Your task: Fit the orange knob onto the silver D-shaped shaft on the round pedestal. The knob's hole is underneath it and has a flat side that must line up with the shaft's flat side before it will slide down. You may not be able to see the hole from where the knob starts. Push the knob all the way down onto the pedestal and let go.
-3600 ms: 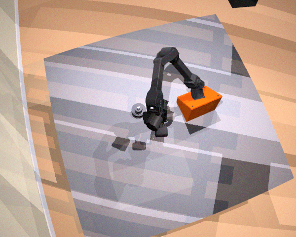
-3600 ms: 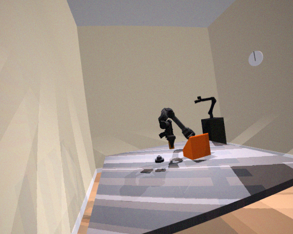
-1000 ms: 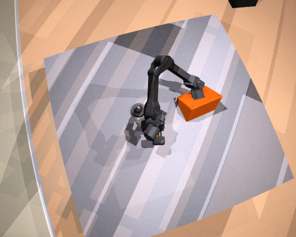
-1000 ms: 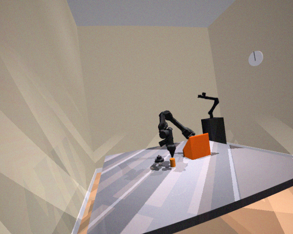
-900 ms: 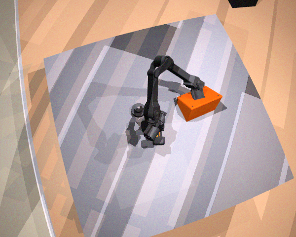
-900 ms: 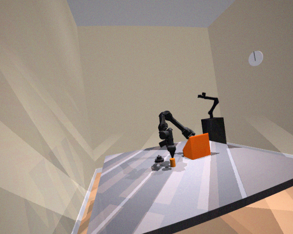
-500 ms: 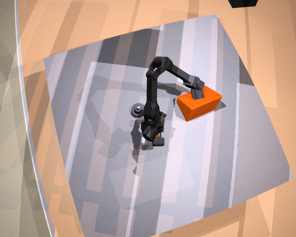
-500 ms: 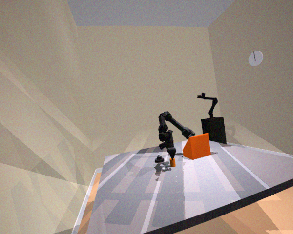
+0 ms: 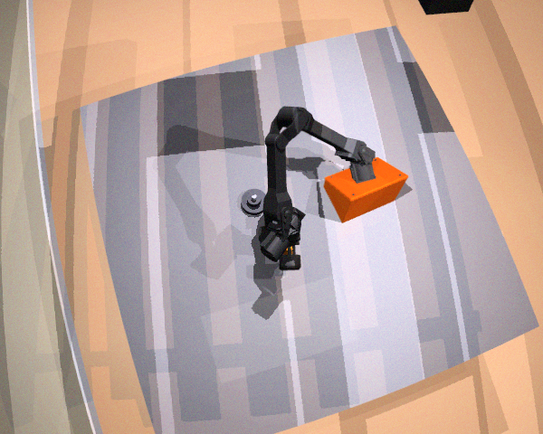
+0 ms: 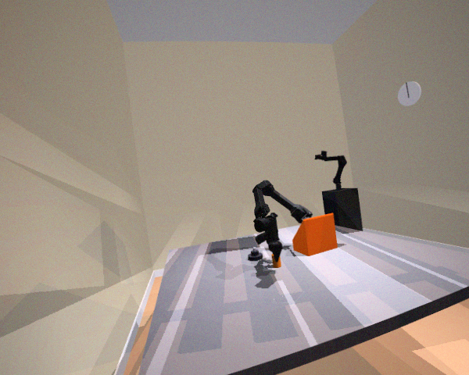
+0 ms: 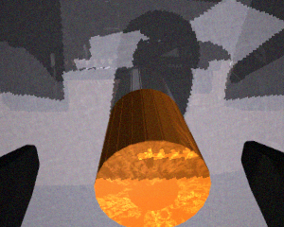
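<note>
Right now my gripper tip is right at the orange knob. The rest, counted from my gripper tip: dark round pedestal: 60 mm ahead, 180 mm to the right, 10 mm below.
</note>
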